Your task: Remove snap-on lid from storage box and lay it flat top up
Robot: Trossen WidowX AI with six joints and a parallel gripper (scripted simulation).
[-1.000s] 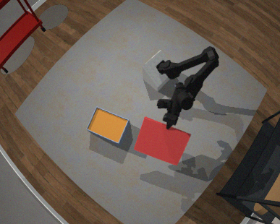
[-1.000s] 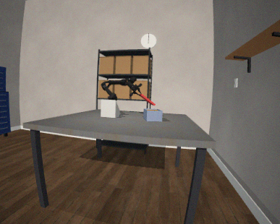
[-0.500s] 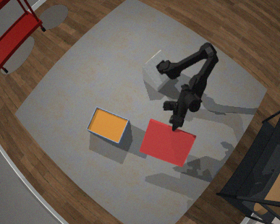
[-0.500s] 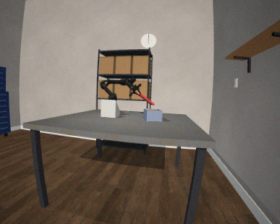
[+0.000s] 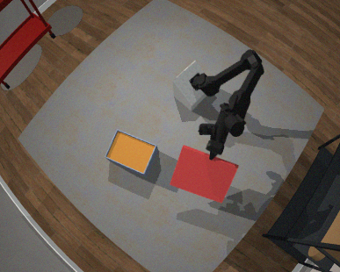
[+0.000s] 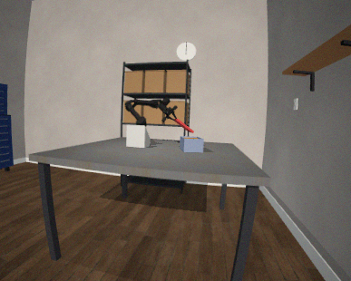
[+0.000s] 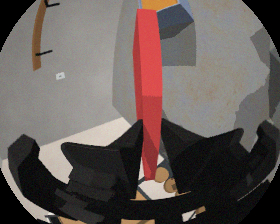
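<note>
The red lid lies 90 mm ahead of my hand, 70 mm below it and 40 mm to the left of it. Round my hand: storage box: 270 mm to the right, 220 mm ahead, 200 mm below.
</note>
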